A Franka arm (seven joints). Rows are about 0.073 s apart.
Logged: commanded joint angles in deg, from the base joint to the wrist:
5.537 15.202 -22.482 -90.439 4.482 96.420 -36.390
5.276 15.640 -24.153 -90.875 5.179 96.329 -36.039
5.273 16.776 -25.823 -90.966 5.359 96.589 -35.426
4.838 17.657 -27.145 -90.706 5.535 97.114 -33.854
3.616 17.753 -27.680 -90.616 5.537 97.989 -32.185
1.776 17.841 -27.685 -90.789 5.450 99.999 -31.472
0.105 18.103 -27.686 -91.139 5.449 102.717 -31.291
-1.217 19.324 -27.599 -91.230 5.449 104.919 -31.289
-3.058 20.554 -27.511 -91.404 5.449 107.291 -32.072
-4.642 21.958 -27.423 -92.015 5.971 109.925 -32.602
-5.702 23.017 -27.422 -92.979 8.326 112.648 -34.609
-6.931 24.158 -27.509 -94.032 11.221 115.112 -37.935
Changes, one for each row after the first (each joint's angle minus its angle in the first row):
-0.261 0.438 -1.671 -0.436 0.697 -0.091 0.351
-0.264 1.574 -3.341 -0.527 0.877 0.169 0.964
-0.699 2.455 -4.663 -0.267 1.053 0.694 2.536
-1.921 2.551 -5.198 -0.177 1.055 1.569 4.205
-3.761 2.639 -5.203 -0.350 0.968 3.579 4.918
-5.432 2.901 -5.204 -0.700 0.967 6.297 5.099
-6.754 4.122 -5.117 -0.791 0.967 8.499 5.101
-8.595 5.352 -5.029 -0.965 0.967 10.871 4.318
-10.179 6.756 -4.941 -1.576 1.489 13.505 3.788
-11.239 7.815 -4.940 -2.540 3.844 16.228 1.781
-12.468 8.956 -5.027 -3.593 6.739 18.692 -1.545

